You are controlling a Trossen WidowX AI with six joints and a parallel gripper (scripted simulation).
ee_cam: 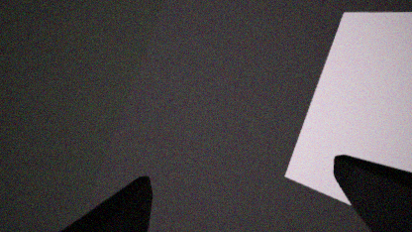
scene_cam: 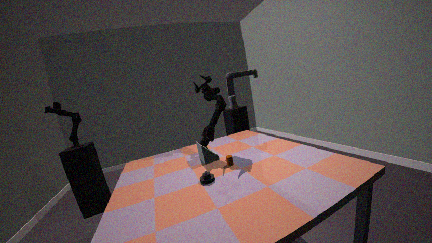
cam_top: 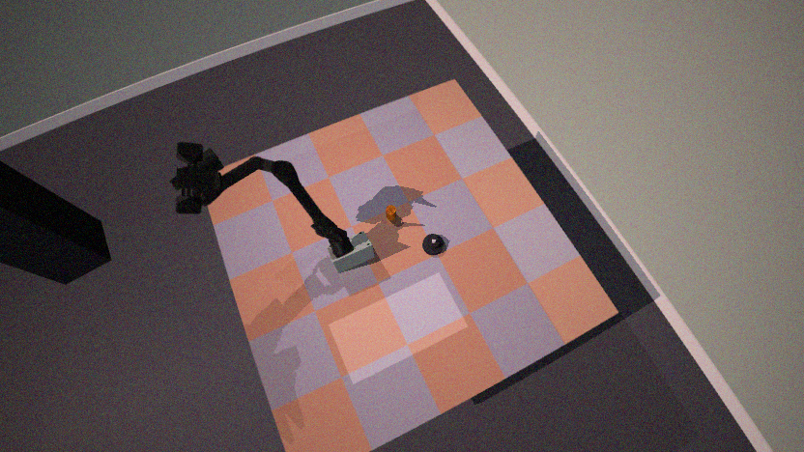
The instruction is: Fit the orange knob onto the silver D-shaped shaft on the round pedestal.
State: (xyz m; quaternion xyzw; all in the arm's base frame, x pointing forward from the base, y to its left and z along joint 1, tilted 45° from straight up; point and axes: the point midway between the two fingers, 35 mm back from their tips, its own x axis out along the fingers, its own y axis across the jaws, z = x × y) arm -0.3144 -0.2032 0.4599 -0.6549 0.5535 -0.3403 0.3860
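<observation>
My gripper tip is 580 mm above the orange knob, 510 mm short of it and 80 mm to the left of it. Round my gripper tip: black round pedestal (600 mm below, 580 mm ahead, 280 mm to the right).
</observation>
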